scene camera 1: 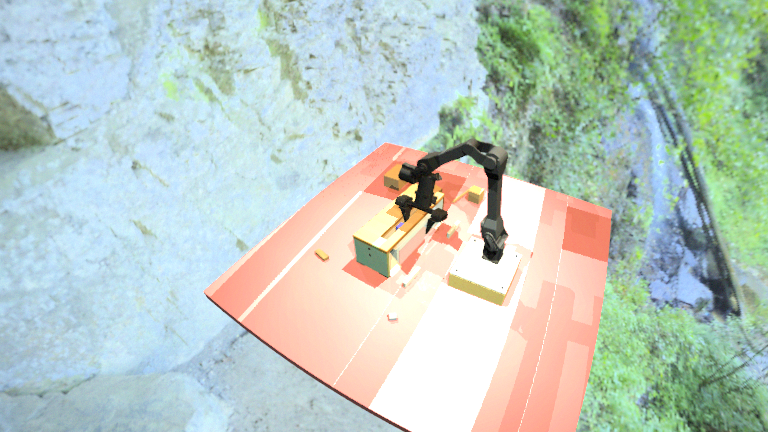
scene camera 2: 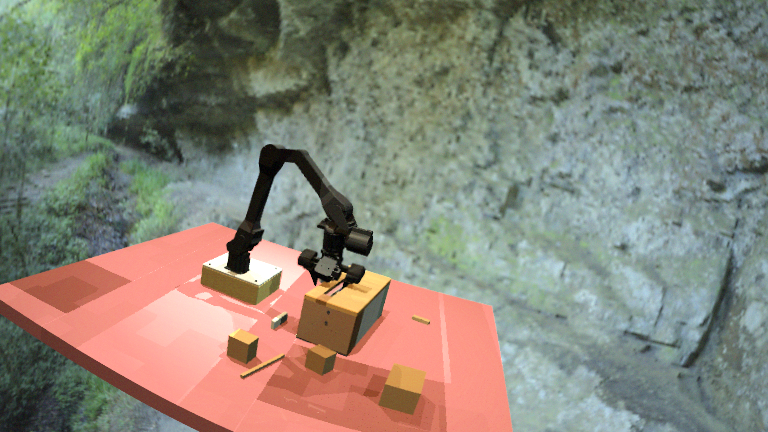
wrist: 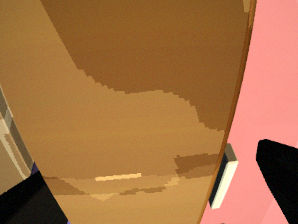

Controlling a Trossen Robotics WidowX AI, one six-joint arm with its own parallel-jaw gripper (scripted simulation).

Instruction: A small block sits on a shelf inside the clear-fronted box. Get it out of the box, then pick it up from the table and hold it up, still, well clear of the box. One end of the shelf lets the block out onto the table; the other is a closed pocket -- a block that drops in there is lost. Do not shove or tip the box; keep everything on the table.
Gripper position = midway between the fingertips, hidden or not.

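I can see a box [scene camera 2: 336,320], and the same box appears in scene camera 1 [scene camera 1: 378,245] and in the wrist view [wrist: 118,111]. My gripper [scene camera 2: 328,289] is visible too; scene camera 1 [scene camera 1: 416,229] shows the gripper as well, and so does the wrist view [wrist: 168,160].
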